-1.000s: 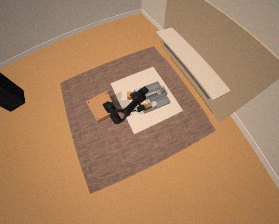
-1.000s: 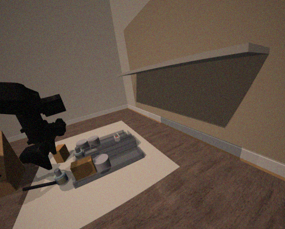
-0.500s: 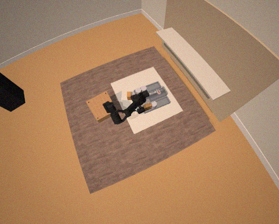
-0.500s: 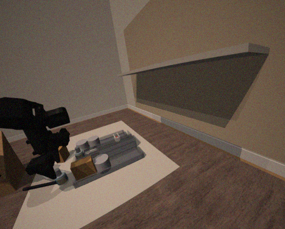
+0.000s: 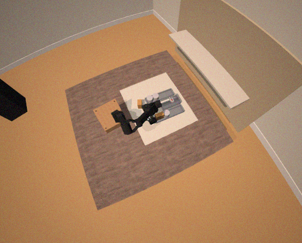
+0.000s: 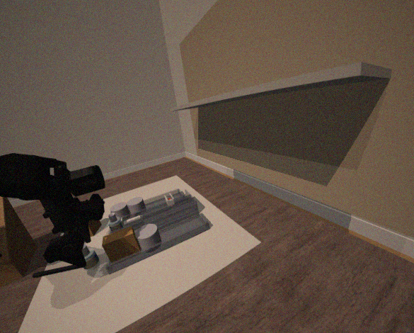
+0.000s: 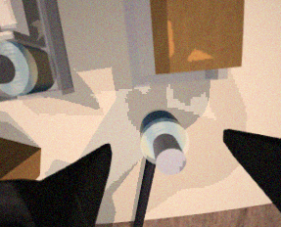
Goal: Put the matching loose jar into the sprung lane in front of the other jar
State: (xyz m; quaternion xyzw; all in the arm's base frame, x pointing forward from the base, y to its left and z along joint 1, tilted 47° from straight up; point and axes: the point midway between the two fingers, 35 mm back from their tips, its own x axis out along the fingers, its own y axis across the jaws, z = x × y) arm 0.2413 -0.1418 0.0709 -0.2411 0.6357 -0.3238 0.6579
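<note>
My gripper tip is now 80 mm past the black pen, 40 mm to the right of it and 40 mm above it. From my gripper tip the other things lie so: grey lane rack (230 mm ahead, 50 mm to the left, 20 mm below).
</note>
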